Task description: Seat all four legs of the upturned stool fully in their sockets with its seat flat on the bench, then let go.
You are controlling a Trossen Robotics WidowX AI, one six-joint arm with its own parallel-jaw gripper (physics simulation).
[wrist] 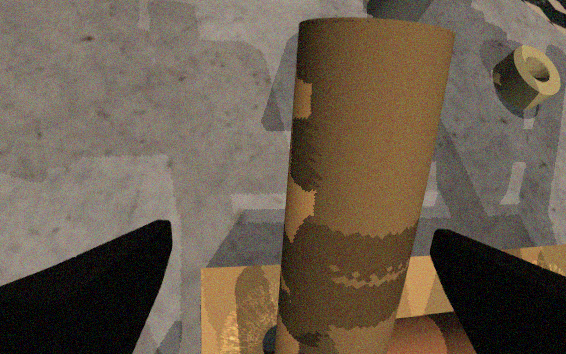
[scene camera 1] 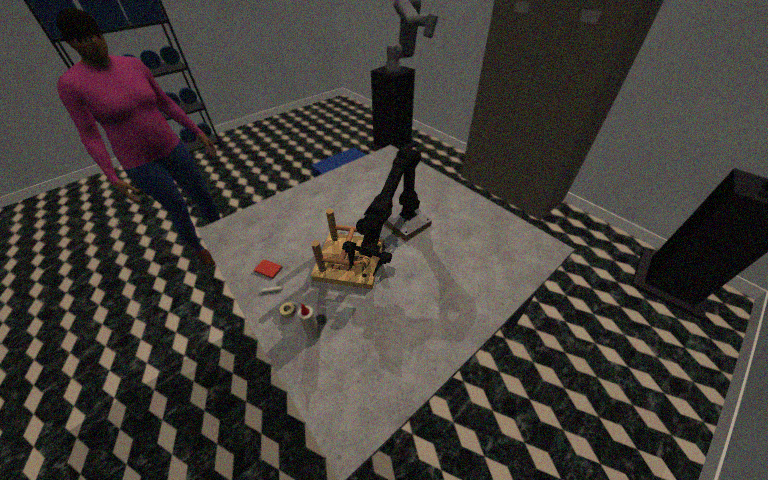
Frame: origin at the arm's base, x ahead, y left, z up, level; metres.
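Seen in the pictures: gripper, fingertip midpoint: (wrist: 305,238); arm's base at its link origin: (scene camera 1: 408,214).
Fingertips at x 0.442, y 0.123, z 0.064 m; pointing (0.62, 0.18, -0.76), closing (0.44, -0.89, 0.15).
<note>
Offsets run from my fingertips to a thing's top centre. "spot": to the spot under its first point.
The upturned stool's wooden seat (scene camera 1: 342,276) (wrist: 220,285) lies on the grey bench. Two upright legs stand at its left side in the scene view, a far one @(spot: 0.079 m back, 0.259 m right, 0.034 m up) (scene camera 1: 331,225) and a near one @(spot: 0.072 m ahead, 0.162 m right, 0.035 m up) (scene camera 1: 318,256). Reddish rungs show low between the legs, one of them @(spot: 0.013 m back, 0.042 m right, 0.011 m up) (wrist: 417,336) at the bottom of the wrist view. My gripper (scene camera 1: 351,254) (wrist: 305,238) is open over the seat. Its fingers stand either side of a thick round leg @(spot: 0.005 m ahead, 0.008 m left, 0.057 m up) (wrist: 365,140), with gaps on both sides. The leg's foot is out of the wrist view, and the arm hides part of the stool in the scene view.
A red pad @(0.205 m ahead, 0.383 m right, 0.092 m down) (scene camera 1: 267,268), a white stick @(0.257 m ahead, 0.274 m right, 0.088 m down) (scene camera 1: 270,290), a pale ring @(0.271 m ahead, 0.141 m right, 0.077 m down) (scene camera 1: 283,313) (wrist: 547,89) and a pale cylinder with a red top @(0.261 m ahead, 0.003 m left, 0.091 m up) (scene camera 1: 308,318) are left and front of the stool. The arm's base plate (scene camera 1: 416,227) is behind right. A person stands beyond the left edge.
</note>
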